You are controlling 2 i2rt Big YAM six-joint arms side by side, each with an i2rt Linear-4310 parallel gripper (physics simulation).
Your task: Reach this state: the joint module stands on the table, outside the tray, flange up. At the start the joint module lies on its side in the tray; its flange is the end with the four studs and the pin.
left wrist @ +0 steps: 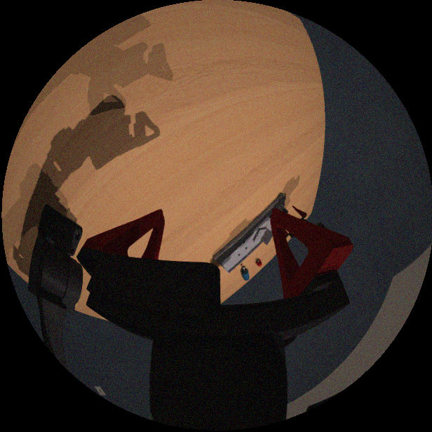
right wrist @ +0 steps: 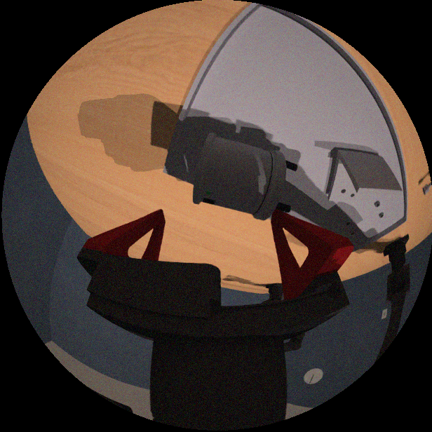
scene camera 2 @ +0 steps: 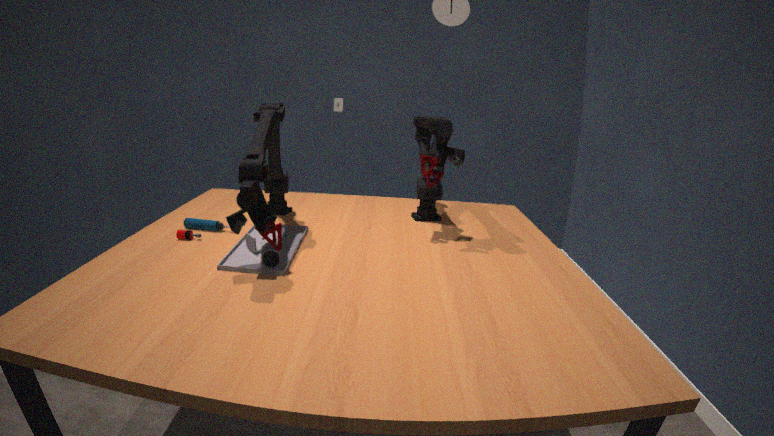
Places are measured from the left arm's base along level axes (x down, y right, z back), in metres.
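Where they show: left gripper, fingertip midpoint: [scene camera 2: 426,182]; right gripper, fingertip midpoint: [scene camera 2: 277,246]; left arm's base at its link origin: [scene camera 2: 426,218]; right arm's base at its link origin: [scene camera 2: 277,211].
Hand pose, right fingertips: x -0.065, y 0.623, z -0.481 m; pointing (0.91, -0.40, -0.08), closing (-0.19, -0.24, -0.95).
Note:
Each offset is from my right fingertips to the top centre of the thing. "pt": to the spot under its first point. Level surfaces: height alone.
The dark grey joint module @(pt dz -0.024, dx +0.028, dy +0.021 m) [scene camera 2: 270,258] [right wrist: 237,175] lies on its side at the near end of the tray @(pt dz -0.043, dx +0.053, dy +0.121 m) [scene camera 2: 238,268] [left wrist: 240,252] [right wrist: 300,75]. In the right wrist view its flange end, with dark studs, points to the right. My right gripper [scene camera 2: 275,246] [right wrist: 217,214] is open and empty, low over that end of the tray. The module lies just beyond its fingertips, its flange end close to the right-hand finger in the right wrist view. My left gripper [scene camera 2: 431,172] [left wrist: 217,214] is open and empty, raised near its own base, far from the tray.
A grey angled plate [right wrist: 372,172] is in the tray. A blue-handled tool @(pt dz +0.332, dx +0.037, dy +0.323 m) [scene camera 2: 203,224] [left wrist: 245,273] and a red-handled tool @(dz +0.240, dx +0.031, dy +0.360 m) [scene camera 2: 184,234] [left wrist: 258,262] lie on the table left of the tray in the scene view. The table @(dx +0.065 m) [scene camera 2: 379,324] extends to the right of the tray and in front of it.

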